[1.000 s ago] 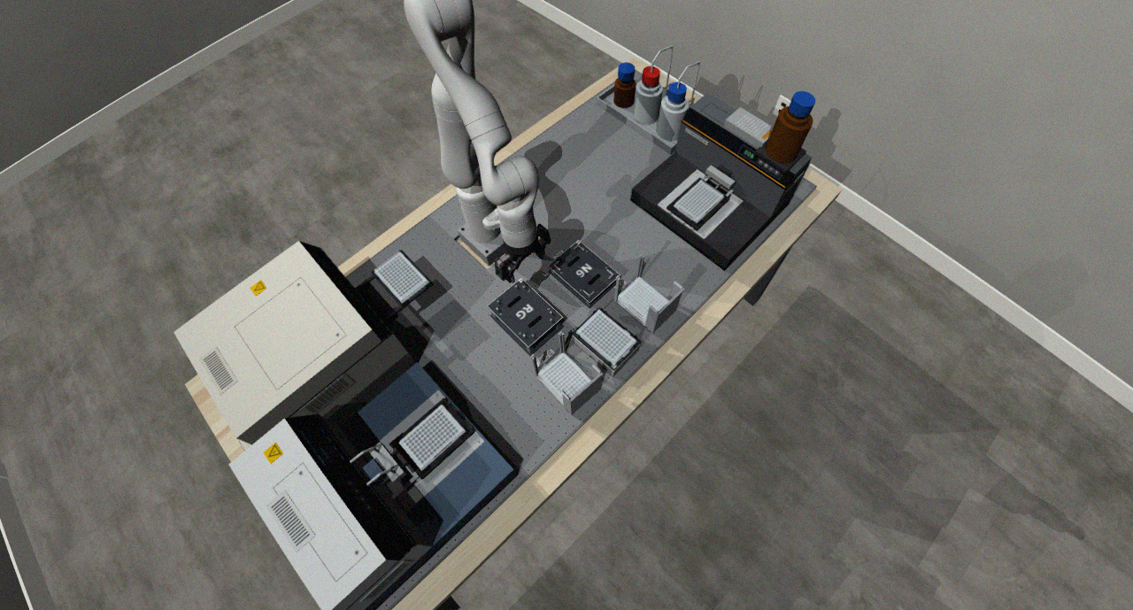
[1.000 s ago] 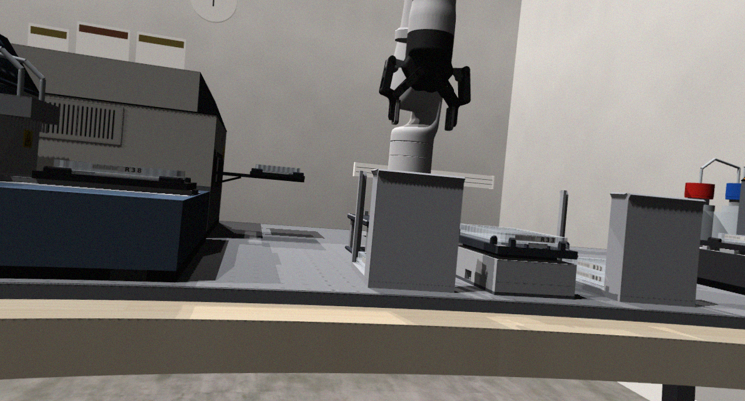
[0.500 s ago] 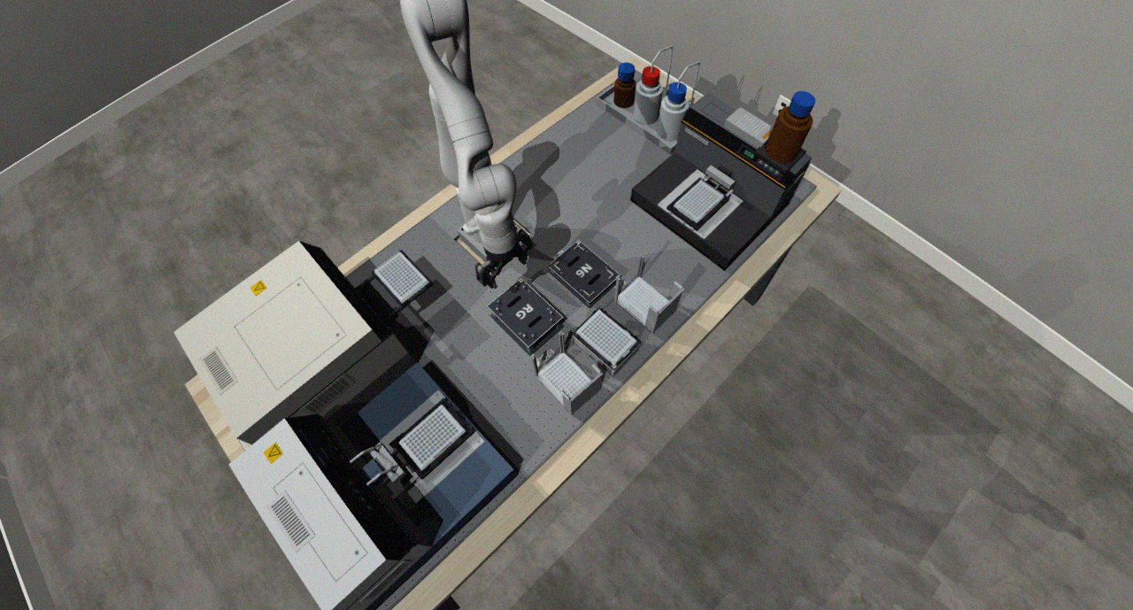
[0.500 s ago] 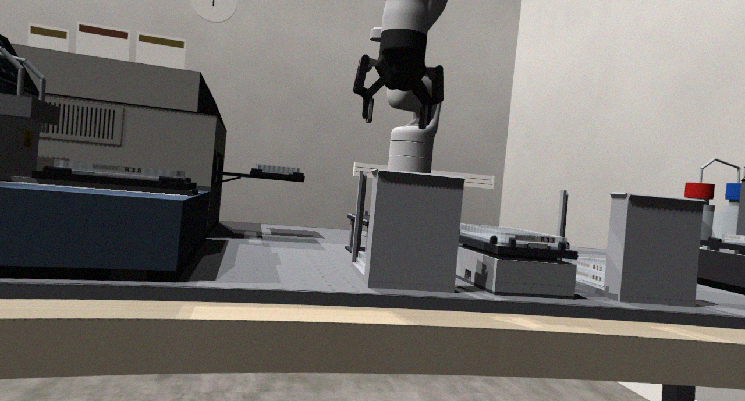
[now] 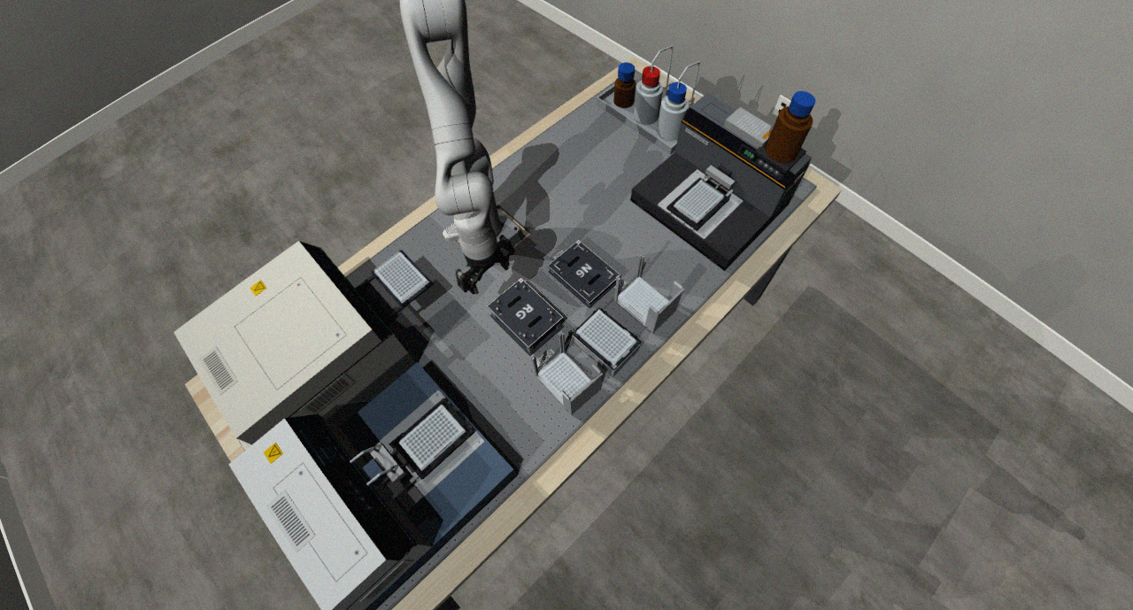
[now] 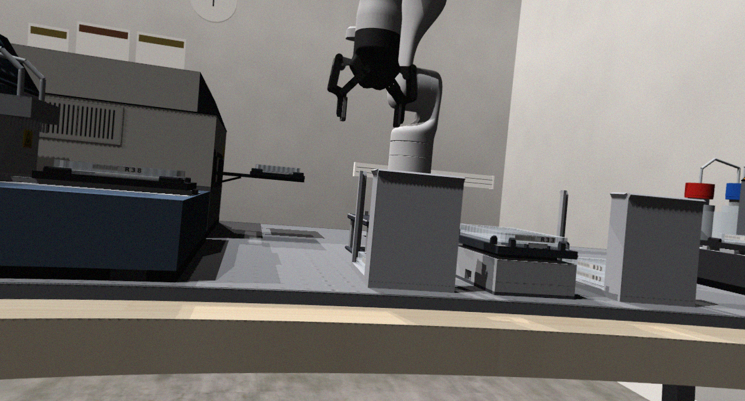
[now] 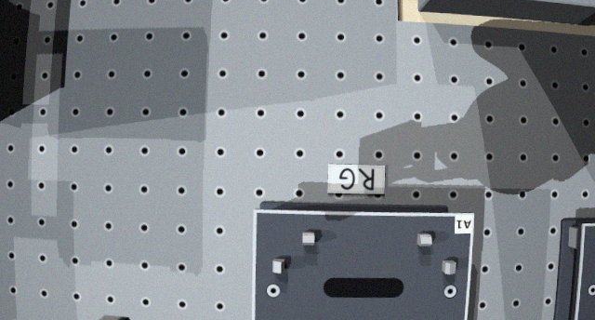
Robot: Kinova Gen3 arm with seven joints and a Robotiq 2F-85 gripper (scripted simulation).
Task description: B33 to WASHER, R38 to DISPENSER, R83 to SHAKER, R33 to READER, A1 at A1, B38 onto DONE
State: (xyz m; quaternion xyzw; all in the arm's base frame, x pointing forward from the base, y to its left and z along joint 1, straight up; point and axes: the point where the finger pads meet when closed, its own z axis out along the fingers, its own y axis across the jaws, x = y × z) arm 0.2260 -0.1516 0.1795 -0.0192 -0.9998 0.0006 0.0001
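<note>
The plate B38 lies 220 mm behind my hand, 130 mm to the right of it and 90 mm below it. The rest, counted from my hand: plate R33: 260 mm ahead, 130 mm to the left, 160 mm below; then RG nest: 60 mm ahead, 40 mm to the left, 160 mm below; then nest N6: 70 mm ahead, 240 mm to the left, 190 mm below.
</note>
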